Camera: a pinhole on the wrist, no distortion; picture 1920 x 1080 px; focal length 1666.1 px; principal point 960.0 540.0 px. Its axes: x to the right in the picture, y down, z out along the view. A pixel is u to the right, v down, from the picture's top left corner.
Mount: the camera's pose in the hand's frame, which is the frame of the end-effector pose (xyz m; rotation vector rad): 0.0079 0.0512 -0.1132 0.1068 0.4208 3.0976
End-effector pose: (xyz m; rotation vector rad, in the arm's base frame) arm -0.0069 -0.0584 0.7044 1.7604 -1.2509 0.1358
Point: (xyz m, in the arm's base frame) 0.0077 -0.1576 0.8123
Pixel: outside the picture
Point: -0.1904 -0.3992 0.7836
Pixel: 372.1 364.7
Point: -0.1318 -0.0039 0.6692
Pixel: outside the picture
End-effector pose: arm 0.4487 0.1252 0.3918 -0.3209 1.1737 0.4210
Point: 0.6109 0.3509 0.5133
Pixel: 1224.0 712.3
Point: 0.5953 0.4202 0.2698
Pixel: 164.3 308.6
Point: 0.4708 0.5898 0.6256
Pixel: outside the picture
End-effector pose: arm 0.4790 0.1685 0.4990 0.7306 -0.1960 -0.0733
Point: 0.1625 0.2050 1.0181
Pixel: 1780.1 53.8
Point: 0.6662 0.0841 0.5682
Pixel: outside the picture
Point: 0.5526 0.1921 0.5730
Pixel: 216.4 788.9
